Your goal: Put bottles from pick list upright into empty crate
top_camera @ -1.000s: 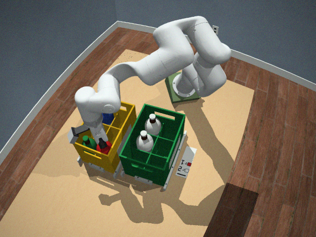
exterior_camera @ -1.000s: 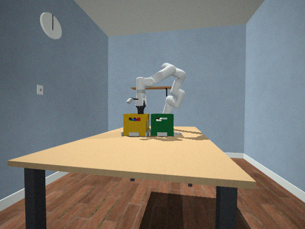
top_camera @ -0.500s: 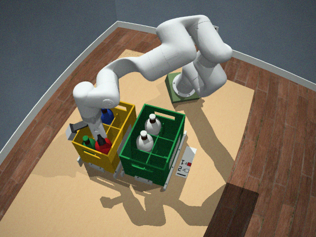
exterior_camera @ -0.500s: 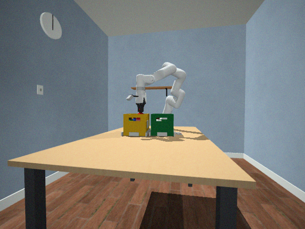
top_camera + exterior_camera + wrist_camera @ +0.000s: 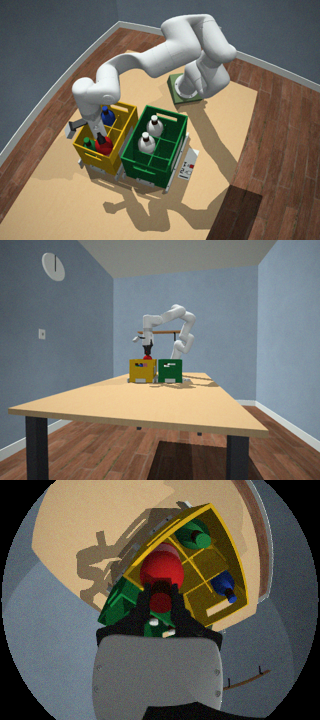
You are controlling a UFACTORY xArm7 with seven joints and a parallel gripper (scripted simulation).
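The red-labelled bottle lies 7 cm below my hand. Also, from my hand: green-labelled bottle (3 cm ahead, 8 cm to the right, 15 cm below); blue bottle (14 cm behind, 15 cm to the right, 15 cm below); yellow crate (7 cm behind, 7 cm to the right, 15 cm below).
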